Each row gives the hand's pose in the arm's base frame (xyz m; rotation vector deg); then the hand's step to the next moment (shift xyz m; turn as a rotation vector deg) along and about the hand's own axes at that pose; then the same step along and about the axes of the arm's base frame.
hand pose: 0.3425 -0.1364 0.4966 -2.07 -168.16 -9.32
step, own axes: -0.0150 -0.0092 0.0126 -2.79 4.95 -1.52
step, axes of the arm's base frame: 0.0119 -0.0079 -0.0163 3.21 4.71 1.45
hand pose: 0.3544 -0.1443 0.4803 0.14 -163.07 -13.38
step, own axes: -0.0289 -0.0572 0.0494 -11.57 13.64 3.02
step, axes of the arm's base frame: 0.0126 -0.0479 -0.0640 10.54 14.23 -3.93
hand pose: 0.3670 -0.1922 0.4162 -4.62 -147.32 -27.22
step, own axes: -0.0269 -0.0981 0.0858 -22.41 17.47 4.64
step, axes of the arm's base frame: -0.0327 -0.0611 -0.1136 19.68 18.76 -9.47
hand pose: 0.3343 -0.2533 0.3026 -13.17 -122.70 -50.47
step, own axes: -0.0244 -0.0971 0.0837 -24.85 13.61 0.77
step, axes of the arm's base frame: -0.0760 -0.0139 -0.1051 22.01 13.64 -11.53
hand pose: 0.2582 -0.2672 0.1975 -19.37 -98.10 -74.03
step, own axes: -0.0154 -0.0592 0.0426 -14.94 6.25 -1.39
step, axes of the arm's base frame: -0.0538 0.0172 -0.0486 12.85 5.81 -8.08
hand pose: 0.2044 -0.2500 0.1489 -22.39 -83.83 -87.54
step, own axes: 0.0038 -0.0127 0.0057 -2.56 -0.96 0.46
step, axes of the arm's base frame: -0.0140 0.0015 -0.0033 0.35 1.28 -2.43
